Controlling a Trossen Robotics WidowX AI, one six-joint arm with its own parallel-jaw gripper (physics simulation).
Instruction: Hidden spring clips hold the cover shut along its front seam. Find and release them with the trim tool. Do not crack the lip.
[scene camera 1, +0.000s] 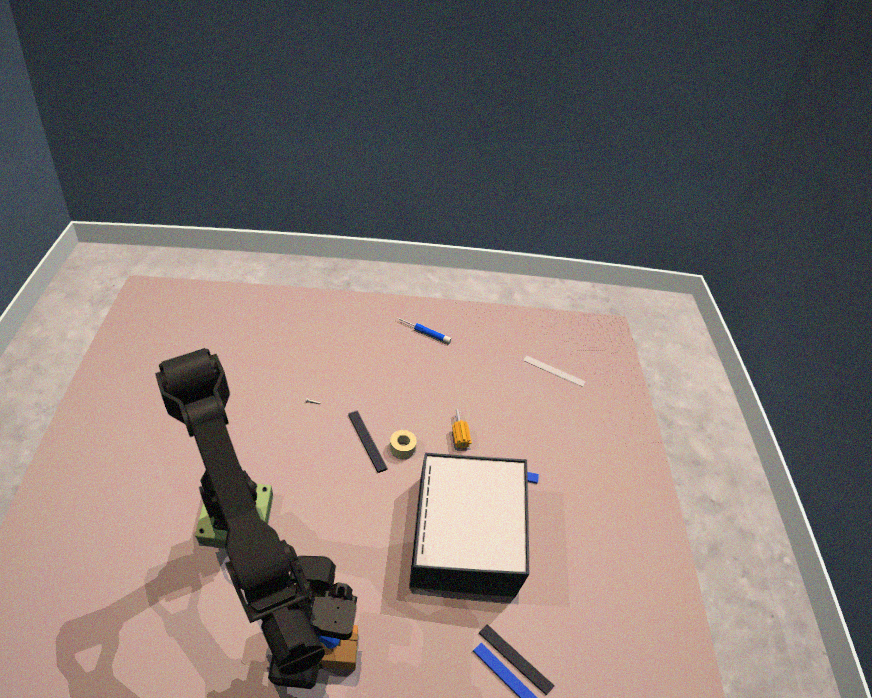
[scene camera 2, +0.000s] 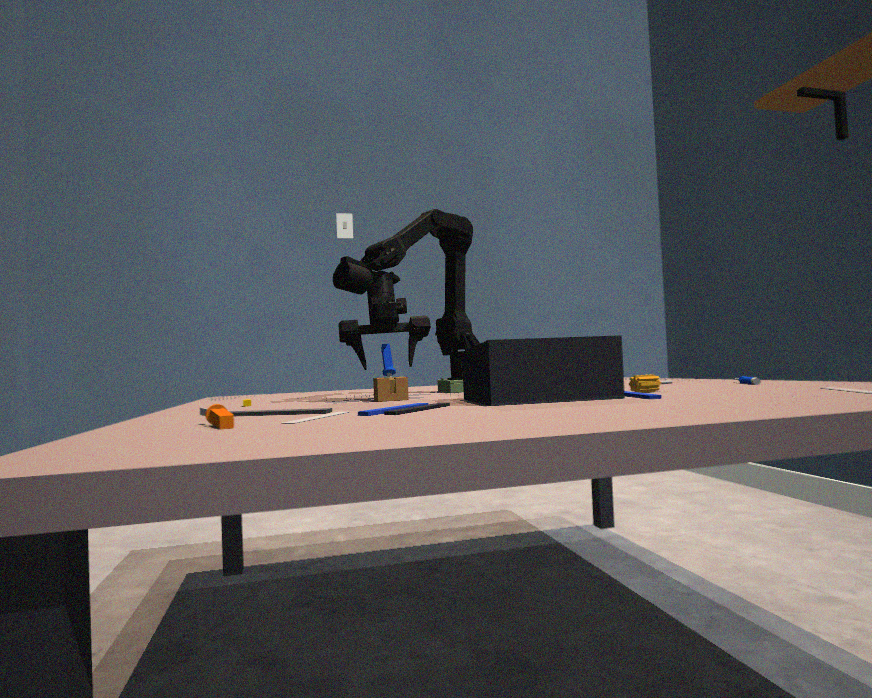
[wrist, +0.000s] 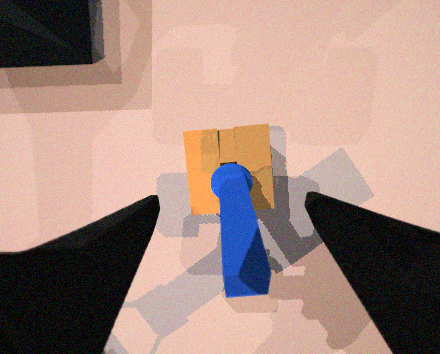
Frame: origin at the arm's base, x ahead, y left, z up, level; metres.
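Where they show: gripper, between the fingertips: (scene camera 1: 324, 637) (scene camera 2: 388, 367) (wrist: 232, 200).
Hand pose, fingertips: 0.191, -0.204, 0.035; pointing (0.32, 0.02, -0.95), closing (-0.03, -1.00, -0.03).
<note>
Things, the pixels of their top centre, and the offset from my fingertips, as dx, dy, dz. "spot": a spot on its surface instead.
- trim tool, centre of its top: (wrist: 241, 219) (scene camera 1: 325, 628) (scene camera 2: 387, 343) +0.004, +0.000, +0.049
- orange-brown block, centre of its top: (wrist: 229, 170) (scene camera 1: 337, 642) (scene camera 2: 390, 377) +0.018, +0.001, -0.020
- black box, centre of its top: (scene camera 1: 474, 508) (scene camera 2: 535, 340) +0.217, +0.232, +0.037
- pale cover, a spot on its surface: (scene camera 1: 476, 513) spot: +0.221, +0.229, +0.026
- tape roll, centre of its top: (scene camera 1: 403, 440) +0.089, +0.411, -0.040
- yellow-orange screwdriver, centre of its top: (scene camera 1: 461, 422) (scene camera 2: 652, 374) +0.199, +0.465, -0.033
- dark bar, centre of its top: (scene camera 1: 367, 439) +0.019, +0.417, -0.060
- blue-handled tool, centre of its top: (scene camera 1: 423, 325) (scene camera 2: 744, 375) +0.107, +0.744, -0.047
- orange object, centre of its top: (scene camera 2: 217, 404) +0.369, -0.264, -0.037
The trim tool (scene camera 1: 329, 641) (scene camera 2: 387, 356) (wrist: 240, 235) has a blue handle and stands upright, slightly tilted, in an orange-brown block (scene camera 1: 340, 656) (scene camera 2: 391, 389) (wrist: 202, 187); its lower end is hidden. My gripper (scene camera 2: 387, 366) (wrist: 232, 200) is open and empty, pointing down over the block. The handle's upper part shows between the spread fingertips, with a gap on both sides. The black box (scene camera 1: 469, 582) (scene camera 2: 552, 371) (wrist: 45, 35) has a pale cover (scene camera 1: 476, 513), with a row of dark dashes along its left edge in scene camera 1. No clips show.
Black and blue strips (scene camera 1: 516, 658) (scene camera 1: 504, 671) lie near the box. A tape roll (scene camera 1: 402, 443), a yellow-orange screwdriver (scene camera 1: 461, 433) (scene camera 2: 644, 383), a dark bar (scene camera 1: 367, 441) and a blue-handled tool (scene camera 1: 432, 333) lie beyond. An orange object (scene camera 2: 219, 417) lies near the table edge in scene camera 2.
</note>
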